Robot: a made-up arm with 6 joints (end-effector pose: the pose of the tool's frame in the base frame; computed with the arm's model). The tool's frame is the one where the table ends. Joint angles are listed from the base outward.
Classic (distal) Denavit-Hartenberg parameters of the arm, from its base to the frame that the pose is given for. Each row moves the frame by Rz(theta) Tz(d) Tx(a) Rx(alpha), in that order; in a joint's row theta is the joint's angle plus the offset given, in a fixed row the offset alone. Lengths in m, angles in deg.
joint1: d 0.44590, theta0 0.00, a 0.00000, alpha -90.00
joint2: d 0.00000, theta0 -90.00, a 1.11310, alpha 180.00
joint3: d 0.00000, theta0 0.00, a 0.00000, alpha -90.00
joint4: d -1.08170, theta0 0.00, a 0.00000, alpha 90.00
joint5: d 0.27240, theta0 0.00, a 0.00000, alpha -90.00
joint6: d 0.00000, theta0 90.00, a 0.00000, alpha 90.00
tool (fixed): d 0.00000, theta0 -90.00, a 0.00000, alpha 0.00
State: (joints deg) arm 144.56 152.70 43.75 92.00 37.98 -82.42
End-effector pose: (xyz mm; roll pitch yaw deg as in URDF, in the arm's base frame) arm -345.0 233.9 -1654.7 111.19 47.61 -101.25
Working (the frame after each row of the table, in the pose's form):
after joint1: 0.0 0.0 445.9 -90.00 0.00 144.56
after joint2: -415.9 296.0 -543.2 90.00 62.70 144.56
after joint3: -415.9 296.0 -543.2 0.00 18.95 144.56
after joint4: -129.7 92.3 -1566.3 108.94 -0.65 -123.55
after joint5: -345.0 233.9 -1654.7 23.72 -36.23 -137.88
after joint6: -345.0 233.9 -1654.7 108.27 -38.95 -128.95

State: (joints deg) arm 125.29 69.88 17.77 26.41 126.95 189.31
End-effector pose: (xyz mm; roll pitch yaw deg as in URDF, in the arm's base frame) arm -843.7 1614.3 49.5 128.37 -66.06 -173.54
Working (the frame after each row of the table, in the pose's form):
after joint1: 0.0 0.0 445.9 -90.00 0.00 125.29
after joint2: -603.8 853.1 828.8 90.00 -20.12 125.29
after joint3: -603.8 853.1 828.8 0.00 -37.89 125.29
after joint4: -987.6 1395.4 -24.9 70.91 -33.37 157.47
after joint5: -843.7 1614.3 49.5 -163.36 -17.46 -38.43
after joint6: -843.7 1614.3 49.5 -105.41 -18.55 47.36

